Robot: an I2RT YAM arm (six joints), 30 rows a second.
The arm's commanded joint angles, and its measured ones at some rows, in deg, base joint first. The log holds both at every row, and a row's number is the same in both.
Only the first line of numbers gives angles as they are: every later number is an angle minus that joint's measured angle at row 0.
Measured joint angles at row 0: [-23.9 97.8 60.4 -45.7 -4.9 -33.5]
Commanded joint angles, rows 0 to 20: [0.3 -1.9 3.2 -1.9 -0.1 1.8]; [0.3 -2.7 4.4 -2.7 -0.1 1.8]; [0.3 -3.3 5.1 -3.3 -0.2 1.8]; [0.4 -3.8 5.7 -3.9 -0.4 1.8]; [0.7 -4.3 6.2 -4.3 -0.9 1.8]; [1.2 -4.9 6.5 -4.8 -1.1 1.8]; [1.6 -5.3 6.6 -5.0 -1.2 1.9]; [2.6 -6.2 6.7 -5.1 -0.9 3.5]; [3.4 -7.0 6.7 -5.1 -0.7 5.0]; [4.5 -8.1 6.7 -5.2 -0.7 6.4]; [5.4 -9.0 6.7 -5.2 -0.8 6.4]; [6.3 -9.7 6.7 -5.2 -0.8 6.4]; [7.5 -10.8 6.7 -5.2 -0.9 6.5]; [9.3 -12.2 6.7 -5.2 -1.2 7.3]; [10.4 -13.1 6.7 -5.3 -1.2 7.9]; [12.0 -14.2 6.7 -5.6 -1.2 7.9]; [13.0 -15.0 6.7 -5.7 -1.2 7.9]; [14.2 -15.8 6.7 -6.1 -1.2 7.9]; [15.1 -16.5 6.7 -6.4 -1.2 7.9]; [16.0 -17.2 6.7 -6.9 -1.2 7.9]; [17.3 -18.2 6.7 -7.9 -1.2 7.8]
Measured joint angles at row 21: [14.5 -14.9 5.5 -6.7 0.0 6.5]
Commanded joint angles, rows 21 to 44: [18.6 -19.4 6.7 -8.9 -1.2 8.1]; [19.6 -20.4 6.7 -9.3 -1.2 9.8]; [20.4 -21.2 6.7 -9.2 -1.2 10.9]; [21.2 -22.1 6.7 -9.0 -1.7 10.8]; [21.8 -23.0 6.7 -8.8 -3.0 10.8]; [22.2 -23.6 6.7 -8.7 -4.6 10.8]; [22.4 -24.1 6.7 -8.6 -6.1 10.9]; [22.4 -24.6 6.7 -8.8 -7.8 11.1]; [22.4 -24.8 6.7 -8.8 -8.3 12.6]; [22.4 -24.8 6.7 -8.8 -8.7 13.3]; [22.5 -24.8 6.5 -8.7 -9.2 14.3]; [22.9 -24.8 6.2 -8.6 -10.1 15.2]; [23.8 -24.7 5.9 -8.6 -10.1 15.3]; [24.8 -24.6 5.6 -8.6 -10.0 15.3]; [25.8 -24.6 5.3 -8.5 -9.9 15.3]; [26.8 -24.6 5.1 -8.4 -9.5 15.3]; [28.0 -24.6 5.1 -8.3 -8.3 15.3]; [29.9 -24.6 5.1 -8.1 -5.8 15.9]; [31.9 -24.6 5.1 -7.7 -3.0 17.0]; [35.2 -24.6 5.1 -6.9 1.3 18.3]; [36.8 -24.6 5.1 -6.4 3.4 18.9]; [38.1 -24.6 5.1 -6.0 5.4 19.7]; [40.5 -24.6 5.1 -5.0 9.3 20.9]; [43.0 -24.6 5.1 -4.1 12.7 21.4]
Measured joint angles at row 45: [38.0 -23.9 5.4 -5.9 1.7 17.4]
